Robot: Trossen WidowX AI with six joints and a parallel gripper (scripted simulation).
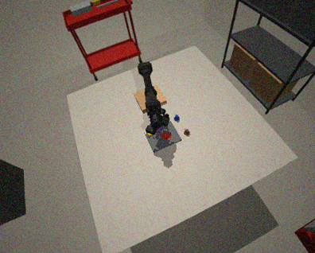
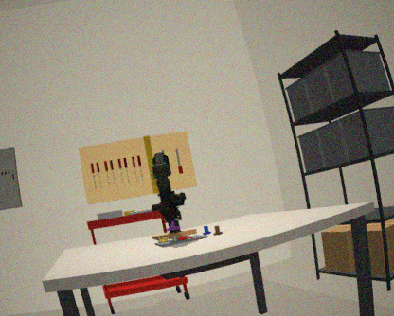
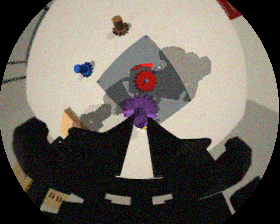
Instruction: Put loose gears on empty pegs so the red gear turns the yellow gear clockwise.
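The yellow gear lies 30 mm behind my gripper tip, 50 mm to the right of it and 70 mm below it. Round my gripper tip: purple gear 10 mm below; red gear 50 mm ahead, 30 mm to the left, 70 mm below; blue gear 30 mm behind, 170 mm to the left, 70 mm below.
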